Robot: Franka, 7 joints.
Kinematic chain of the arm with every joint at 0, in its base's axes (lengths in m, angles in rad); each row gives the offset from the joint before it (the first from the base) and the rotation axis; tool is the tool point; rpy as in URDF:
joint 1: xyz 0 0 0.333 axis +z
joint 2: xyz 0 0 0 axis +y
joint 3: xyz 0 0 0.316 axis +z
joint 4: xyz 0.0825 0 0 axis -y
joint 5: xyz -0.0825 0 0.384 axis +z
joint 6: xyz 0 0 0 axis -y
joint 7: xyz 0.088 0 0 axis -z
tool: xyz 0 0 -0.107 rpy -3.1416 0 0
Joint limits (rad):
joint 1: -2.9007..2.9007
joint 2: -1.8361..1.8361
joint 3: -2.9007..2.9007
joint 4: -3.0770..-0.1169
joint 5: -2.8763..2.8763
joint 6: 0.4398..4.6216
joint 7: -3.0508..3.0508
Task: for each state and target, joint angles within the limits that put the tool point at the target. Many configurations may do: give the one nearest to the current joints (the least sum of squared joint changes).
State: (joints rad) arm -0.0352 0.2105 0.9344 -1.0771 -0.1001 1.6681 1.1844
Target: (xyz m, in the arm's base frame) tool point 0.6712 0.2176 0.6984
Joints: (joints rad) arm -0.1551 0.5618 0.7753 -0.8871 -0.1307 1.9263 1.1844
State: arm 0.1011 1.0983 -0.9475 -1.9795 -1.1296 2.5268 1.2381
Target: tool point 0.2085 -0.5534 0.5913
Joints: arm 0.1917 0.9492 -1.7988 -1.8754 -1.1392 2.3220 1.2381
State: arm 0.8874 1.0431 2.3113 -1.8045 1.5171 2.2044 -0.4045
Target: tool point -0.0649 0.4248 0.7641
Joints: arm 0.4664 1.4823 2.2892 -2.0050 1.4820 2.1174 -0.4045
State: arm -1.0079 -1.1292 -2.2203 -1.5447 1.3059 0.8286 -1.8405
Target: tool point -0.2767 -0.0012 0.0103
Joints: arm -1.0161 -1.4805 -2.8096 -2.1588 0.9739 0.7803 -1.8405
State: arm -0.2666 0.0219 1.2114 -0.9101 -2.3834 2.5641 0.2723
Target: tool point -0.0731 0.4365 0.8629
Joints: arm 0.2234 -0.6414 0.8183 -1.3736 -2.5511 3.2604 0.2723
